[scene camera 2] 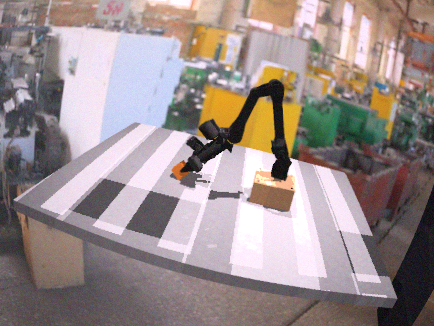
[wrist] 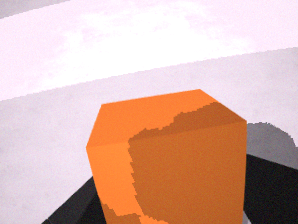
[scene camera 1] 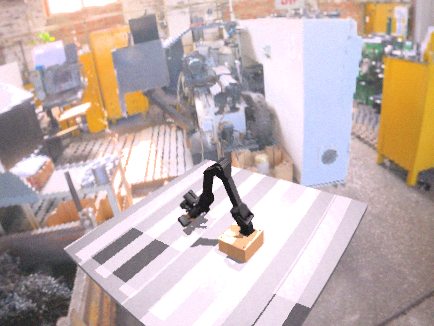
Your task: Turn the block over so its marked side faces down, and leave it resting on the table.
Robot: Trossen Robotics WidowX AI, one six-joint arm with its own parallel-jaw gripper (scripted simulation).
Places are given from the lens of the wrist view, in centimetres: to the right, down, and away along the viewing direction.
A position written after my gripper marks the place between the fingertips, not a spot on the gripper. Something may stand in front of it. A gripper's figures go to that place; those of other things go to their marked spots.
my gripper (wrist: 166, 172): 1, 2, 10
block (wrist: 185, 150): 1, 1, 7
